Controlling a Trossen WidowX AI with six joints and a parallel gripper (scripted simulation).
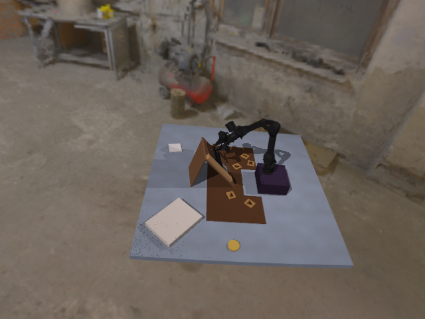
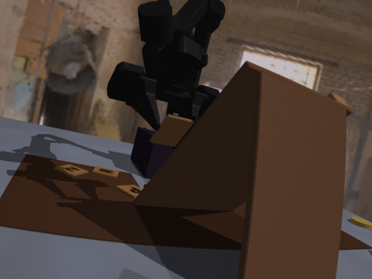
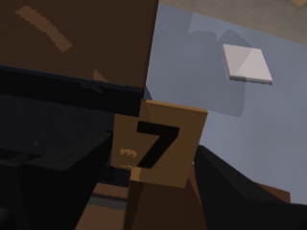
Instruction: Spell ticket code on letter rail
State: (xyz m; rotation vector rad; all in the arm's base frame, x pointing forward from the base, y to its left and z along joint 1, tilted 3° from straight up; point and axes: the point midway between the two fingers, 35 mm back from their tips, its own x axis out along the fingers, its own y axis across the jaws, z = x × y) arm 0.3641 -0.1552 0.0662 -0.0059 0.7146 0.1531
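My gripper tip is now 80 mm past the white ticket, 130 mm to the right of it and 80 mm above it. The rest, counted from my gripper tip: yellow disc 120 mm behind, 700 mm to the left, 150 mm below; brown mat 190 mm behind, 160 mm to the left, 160 mm below.
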